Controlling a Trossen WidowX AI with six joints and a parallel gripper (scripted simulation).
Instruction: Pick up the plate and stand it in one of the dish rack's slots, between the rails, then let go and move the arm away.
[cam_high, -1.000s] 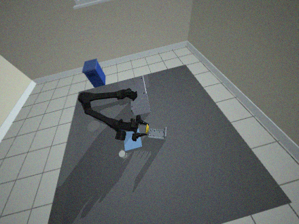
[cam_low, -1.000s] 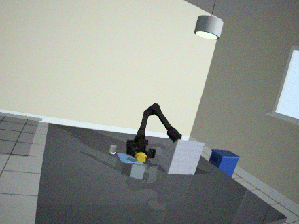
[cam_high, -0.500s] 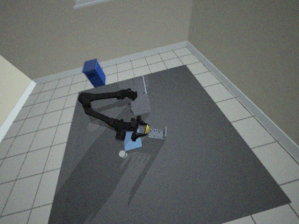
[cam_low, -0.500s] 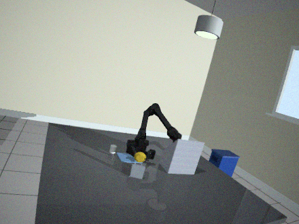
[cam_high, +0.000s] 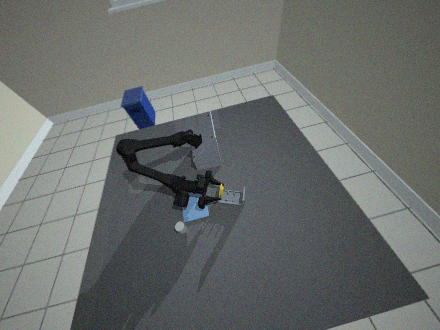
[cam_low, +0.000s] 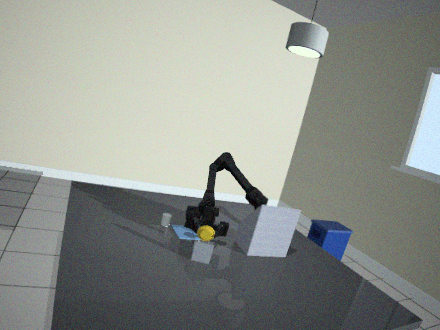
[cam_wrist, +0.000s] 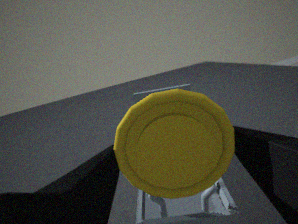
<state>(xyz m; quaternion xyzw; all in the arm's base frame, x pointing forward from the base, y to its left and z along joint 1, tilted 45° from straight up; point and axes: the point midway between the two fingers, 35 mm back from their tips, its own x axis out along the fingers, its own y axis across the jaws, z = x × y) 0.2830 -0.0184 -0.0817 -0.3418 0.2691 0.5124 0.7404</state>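
My gripper tip is 20 mm short of the grey dish rack, 40 mm to the right of it and 50 mm above it. From my gripper tip the other things lie so: white cup 120 mm ahead, 230 mm to the right, 50 mm below; then yellow plate 10 mm to the right; then blue utensil 100 mm behind, 210 mm to the right, 70 mm below.
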